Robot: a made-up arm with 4 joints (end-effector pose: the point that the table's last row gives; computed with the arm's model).
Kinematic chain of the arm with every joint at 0, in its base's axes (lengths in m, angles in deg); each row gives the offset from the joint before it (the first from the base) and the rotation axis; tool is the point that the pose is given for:
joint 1: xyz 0 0 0.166 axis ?
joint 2: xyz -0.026 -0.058 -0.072 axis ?
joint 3: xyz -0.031 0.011 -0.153 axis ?
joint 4: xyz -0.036 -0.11 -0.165 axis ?
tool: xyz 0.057 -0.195 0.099
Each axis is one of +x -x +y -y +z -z.
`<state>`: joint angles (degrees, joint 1 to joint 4).
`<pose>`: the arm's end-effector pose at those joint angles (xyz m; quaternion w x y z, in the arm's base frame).
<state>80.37 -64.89 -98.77 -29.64</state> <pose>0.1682 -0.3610 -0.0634 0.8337 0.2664 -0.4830 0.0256</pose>
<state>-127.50 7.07 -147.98 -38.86</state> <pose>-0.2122 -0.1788 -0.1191 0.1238 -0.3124 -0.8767 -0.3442</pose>
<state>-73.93 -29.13 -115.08 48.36</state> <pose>-0.1059 0.1150 -0.3102 0.4192 0.8667 0.2319 0.1391</pose>
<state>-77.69 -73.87 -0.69 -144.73</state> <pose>0.4209 0.2936 -0.0811 0.6310 -0.3651 0.4502 0.5155</pose>
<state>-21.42 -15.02 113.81 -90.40</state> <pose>-0.0013 -0.1376 0.3108 0.5484 -0.5608 0.2337 -0.5746</pose>
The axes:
joint 1: -z
joint 2: +y
joint 3: -x
joint 4: -y

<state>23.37 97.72 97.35 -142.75</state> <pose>0.0383 -0.3259 0.1211 0.3839 0.5638 -0.6992 0.2143</pose>
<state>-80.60 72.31 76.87 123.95</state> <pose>0.2840 -0.0280 0.2982 0.1397 0.2877 -0.2033 0.9254</pose>
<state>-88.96 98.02 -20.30 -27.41</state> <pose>0.2902 -0.3877 0.1147 0.3933 -0.5103 0.7250 0.2435</pose>
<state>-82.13 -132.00 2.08 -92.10</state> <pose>0.3877 0.1756 0.3620 0.7197 0.2292 -0.2527 0.6047</pose>
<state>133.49 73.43 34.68 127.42</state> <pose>-0.1530 0.4201 0.2304 0.6051 -0.3768 -0.2206 -0.6657</pose>
